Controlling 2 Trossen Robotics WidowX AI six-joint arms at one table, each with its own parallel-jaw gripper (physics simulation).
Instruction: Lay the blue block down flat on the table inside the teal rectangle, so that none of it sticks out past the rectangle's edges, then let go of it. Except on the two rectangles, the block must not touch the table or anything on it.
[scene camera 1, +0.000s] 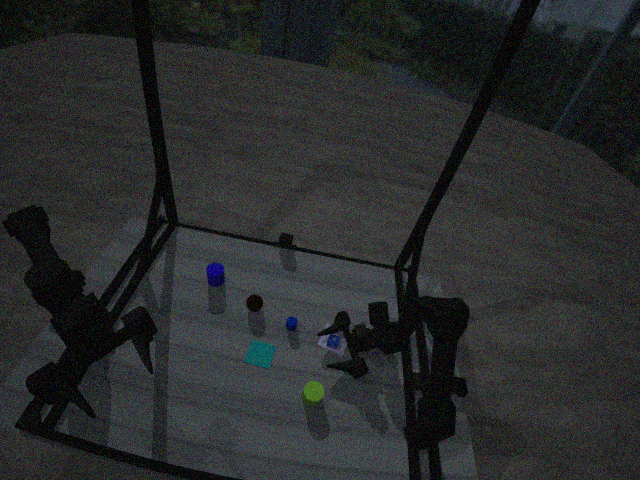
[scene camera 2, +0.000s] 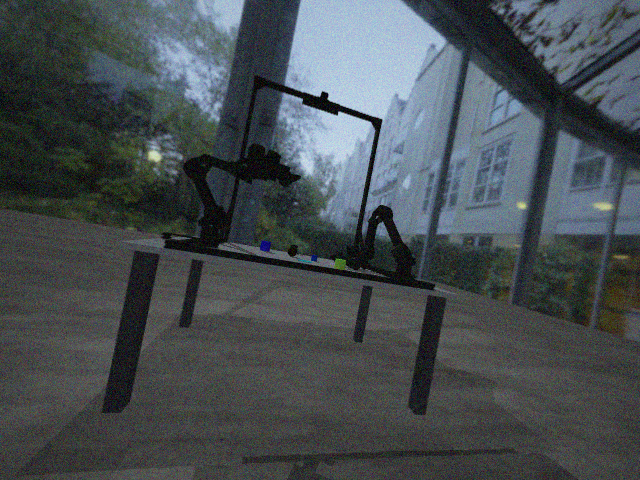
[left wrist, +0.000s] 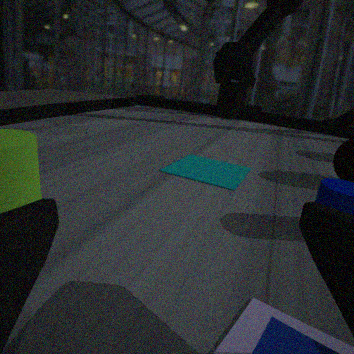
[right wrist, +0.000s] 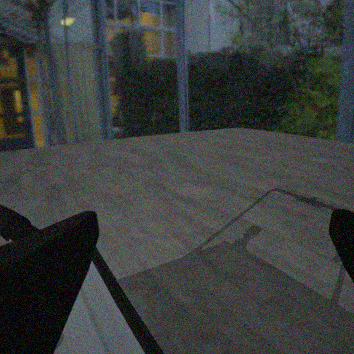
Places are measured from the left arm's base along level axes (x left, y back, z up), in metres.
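Where they show: left gripper, fingertip midpoint: (scene camera 1: 321, 350) (scene camera 2: 335, 258) (left wrist: 181, 212); right gripper, fingertip midpoint: (scene camera 1: 123, 394) (scene camera 2: 295, 173) (right wrist: 214, 222); left arm's base, link origin: (scene camera 1: 420, 435) (scene camera 2: 402, 276); right arm's base, link origin: (scene camera 2: 207, 241) (left wrist: 229, 109).
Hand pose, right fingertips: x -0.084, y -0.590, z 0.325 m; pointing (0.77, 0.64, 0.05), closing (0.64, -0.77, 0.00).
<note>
Each offset is from my right fingertips to the top centre of the thing. "spot": to the spot under its first point.
The blue block {dz -0.323, dx -0.215, dy +0.425 m} (scene camera 1: 333, 341) (left wrist: 295, 342) lies on the lilac rectangle {spot: dz -0.342, dx -0.218, dy +0.400 m} (scene camera 1: 324, 342) (left wrist: 249, 321), right of the middle in scene camera 1 and at the bottom edge of the left wrist view, partly cut off. The teal rectangle {spot: dz -0.343, dx -0.198, dy +0.213 m} (scene camera 1: 260, 354) (left wrist: 207, 171) lies farther left in scene camera 1, with bare surface showing. My left gripper (scene camera 1: 324, 349) (left wrist: 181, 212) is open and empty, its fingers spread to either side of the block and lilac rectangle as scene camera 1 shows it. My right gripper (scene camera 1: 123, 395) (right wrist: 214, 222) is open and empty, raised high at the left, far from the block.
A small blue cylinder {dz -0.313, dx -0.280, dy +0.309 m} (scene camera 1: 291, 323) (left wrist: 336, 195) stands between the rectangles, slightly behind them. A green cylinder {dz -0.300, dx -0.070, dy +0.334 m} (scene camera 1: 313, 393) (scene camera 2: 339, 264) (left wrist: 19, 170) stands in front. A dark ball {dz -0.294, dx -0.352, dy +0.206 m} (scene camera 1: 254, 302) (scene camera 2: 293, 250) and a larger blue cylinder {dz -0.290, dx -0.462, dy +0.087 m} (scene camera 1: 215, 274) (scene camera 2: 265, 245) are behind the teal rectangle.
</note>
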